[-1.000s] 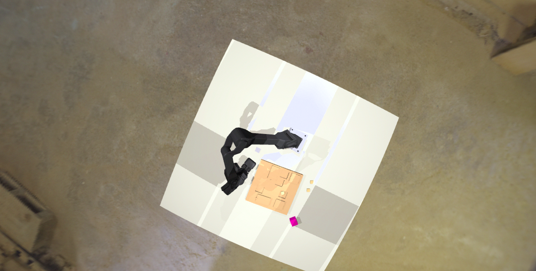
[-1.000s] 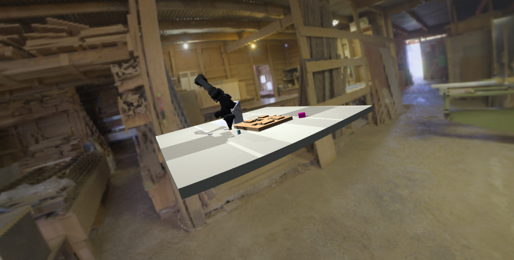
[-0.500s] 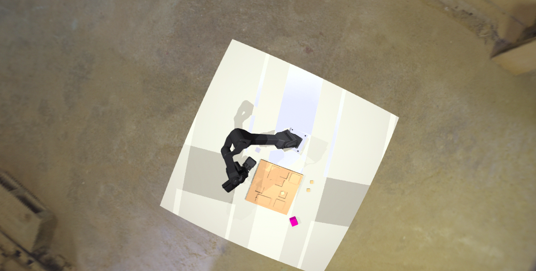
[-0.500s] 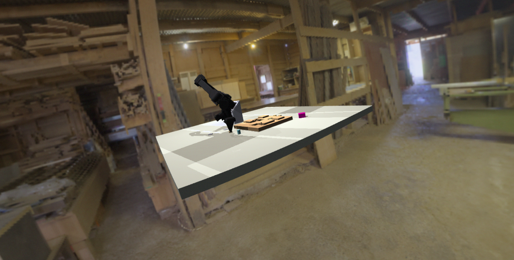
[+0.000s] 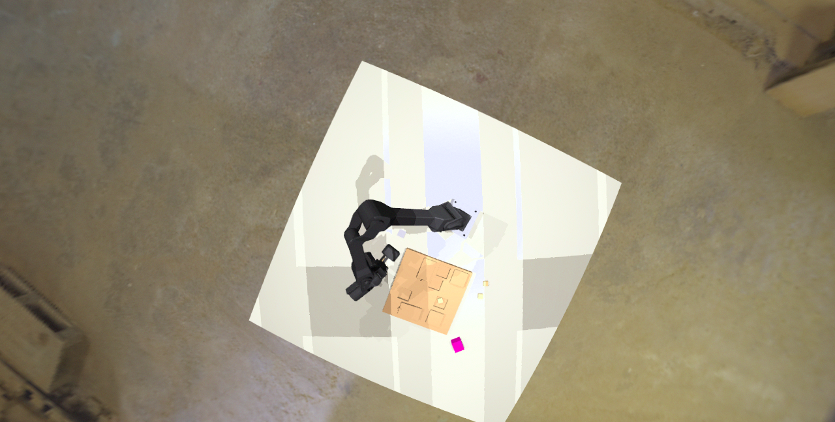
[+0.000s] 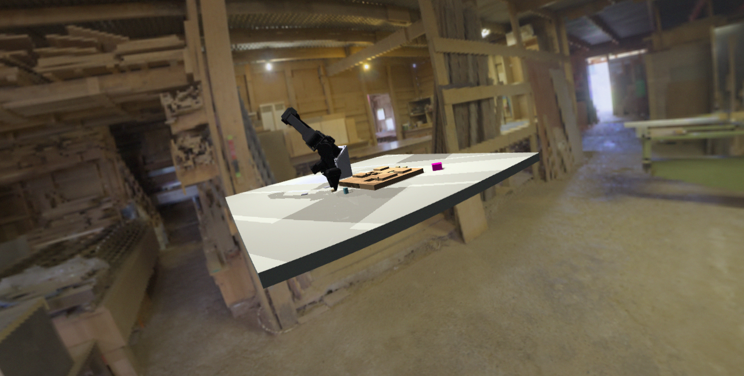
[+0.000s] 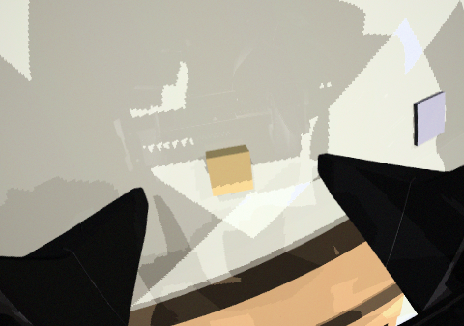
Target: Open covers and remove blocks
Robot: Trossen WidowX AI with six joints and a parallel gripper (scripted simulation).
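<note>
My gripper tip is now 25 cm to the right of the tan wooden puzzle board, 2 cm short of it and 1 cm below it. Round my gripper tip: teal block: 11 cm ahead, 2 cm to the left; then magenta block: 47 cm to the left, 17 cm ahead.
</note>
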